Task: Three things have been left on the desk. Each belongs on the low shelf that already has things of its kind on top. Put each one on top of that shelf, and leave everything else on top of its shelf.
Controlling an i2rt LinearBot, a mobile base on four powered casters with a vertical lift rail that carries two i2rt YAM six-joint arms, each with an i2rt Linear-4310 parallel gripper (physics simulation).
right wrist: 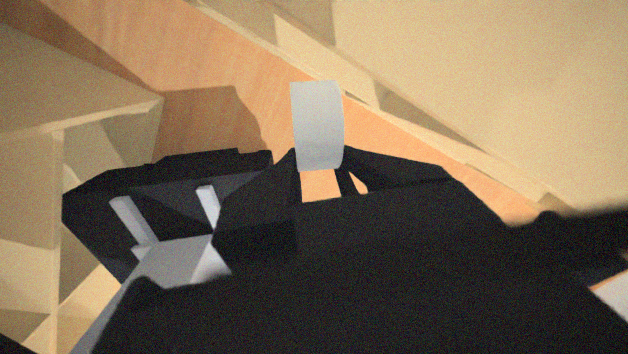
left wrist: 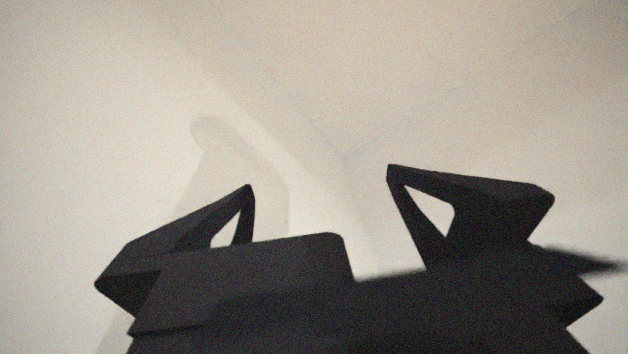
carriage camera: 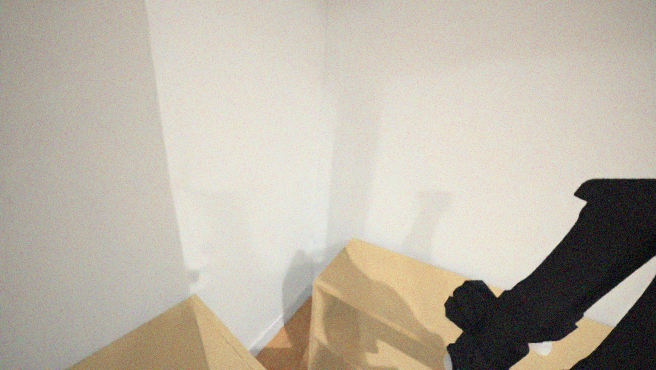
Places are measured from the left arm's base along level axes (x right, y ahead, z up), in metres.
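Pixels of known places: left gripper, fingertip midpoint: [left wrist: 320,181]; right gripper, fingertip midpoint: [right wrist: 314,152].
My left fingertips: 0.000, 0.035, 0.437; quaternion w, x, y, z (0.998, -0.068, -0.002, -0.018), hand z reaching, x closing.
Note:
Ahead of a thing's pixels: the offset from my left fingertips to its top centre, as dx, dy, dz. Level surfaces: height alone.
My right gripper [right wrist: 314,152] is shut on a white disc {+0.679, +0.150, -0.504} [right wrist: 318,125] [carriage camera: 448,361], held on edge between the fingertips. In the right wrist view it is over the strip of floor beside a low wooden shelf {dz -0.539} [right wrist: 480,75] [carriage camera: 425,272]. In the carriage camera the right arm covers part of this shelf. Another white disc {+0.961, +0.200, -0.515} [carriage camera: 542,348] lies on its top, partly hidden by the arm. My left gripper [left wrist: 320,181] is open and empty, facing the walls. The desk cannot be made out.
A second wooden unit [carriage camera: 140,340] [right wrist: 55,75] stands across the gap, at the left in both the carriage and right wrist views. Orange-brown floor {dz -1.148} [carriage camera: 287,345] [right wrist: 215,55] shows between the two units. Pale walls [carriage camera: 240,150] meet in a corner behind. A grey and black structure [right wrist: 175,260] shows at the lower left.

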